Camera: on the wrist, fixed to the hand. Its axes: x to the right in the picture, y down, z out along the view.
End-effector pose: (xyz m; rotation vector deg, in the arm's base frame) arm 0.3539 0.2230 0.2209 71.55 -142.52 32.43
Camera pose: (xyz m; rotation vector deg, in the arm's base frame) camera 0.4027 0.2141 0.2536 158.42 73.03 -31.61
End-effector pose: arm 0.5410 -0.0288 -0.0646 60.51 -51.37 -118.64
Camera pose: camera 0.5575 -0.0018 -0.1149 -26.15 -36.24 44.11
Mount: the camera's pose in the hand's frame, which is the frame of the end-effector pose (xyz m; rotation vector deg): -0.0079 -0.0513 -0.0288 9.10 -30.80 -177.09
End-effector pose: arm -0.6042 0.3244 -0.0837 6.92 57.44 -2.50
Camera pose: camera -0.6373 0.2768 -0.0965 -74.94 -16.28 -155.35
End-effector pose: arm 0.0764 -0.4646 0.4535 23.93 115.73 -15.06
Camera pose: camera 0.0359 -0.5027 0.4742 -144.57 13.87 -100.92
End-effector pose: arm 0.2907 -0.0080 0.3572 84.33 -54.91 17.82
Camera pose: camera 0.3323 0.0143 0.3211 82.43 93.85 -124.85
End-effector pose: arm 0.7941 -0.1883 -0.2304 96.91 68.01 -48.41
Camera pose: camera 0.7442 -0.1564 -0.2264 77.44 -88.40 87.67
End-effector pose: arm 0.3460 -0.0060 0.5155 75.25 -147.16 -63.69
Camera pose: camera 0.3963 -0.0364 0.5072 -104.12 -54.36 7.62
